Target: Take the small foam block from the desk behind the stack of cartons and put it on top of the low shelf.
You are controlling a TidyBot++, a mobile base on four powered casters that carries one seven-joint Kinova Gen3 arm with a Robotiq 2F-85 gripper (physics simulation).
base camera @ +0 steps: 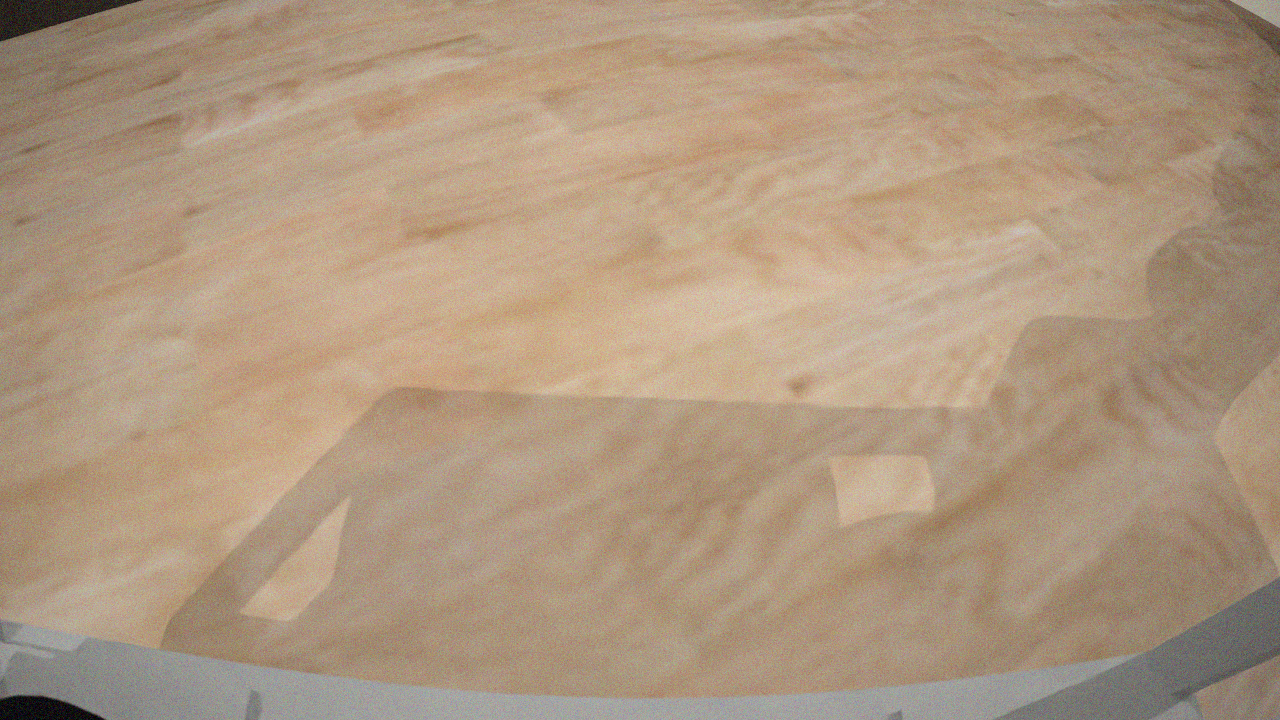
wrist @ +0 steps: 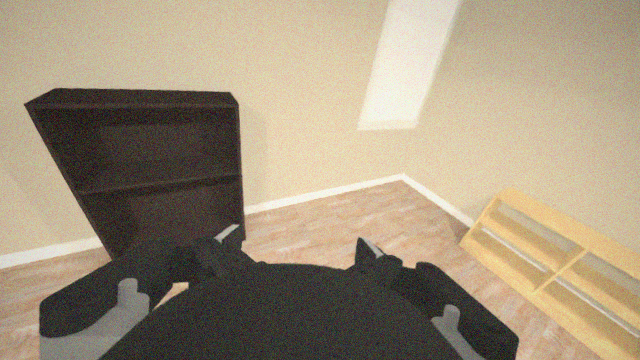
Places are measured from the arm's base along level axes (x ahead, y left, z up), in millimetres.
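Pixels of known places: gripper, fingertip midpoint: (wrist: pixel 300 244).
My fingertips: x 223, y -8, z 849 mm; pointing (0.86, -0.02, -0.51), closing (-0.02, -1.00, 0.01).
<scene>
Behind a point stands the place of what it marks.
My gripper (wrist: pixel 300 244) {x 223, y -8, z 849 mm} is open and empty, its two dark fingers wide apart in the wrist view, with floor and wall showing beyond them. A light wooden shelf unit (wrist: pixel 530 207) {x 1300, y -1821, z 214 mm} stands at the right of the wrist view, seen tilted and cut off by the frame edge. A dark brown shelf unit (wrist: pixel 145 97) {x 1165, y 784, z 663 mm} stands against the wall at the left, its lower part hidden behind the left finger. Both are well beyond the gripper. I cannot tell for sure which is the low shelf. The foam block, the desk and the stack of cartons do not show in either view.
The wood floor (base camera: pixel 537 223) {x 522, y 45, z -397 mm} (wrist: pixel 380 215) {x 1750, y -883, z -396 mm} fills most of the base camera view, with the robot's shadow across its lower part. The robot's grey base edge (base camera: pixel 537 702) {x 177, y 20, z -397 mm} runs along the bottom. Two walls meet behind the shelf units, and a bright window (wrist: pixel 407 65) {x 2281, y -861, z 978 mm} is in the left wall.
</scene>
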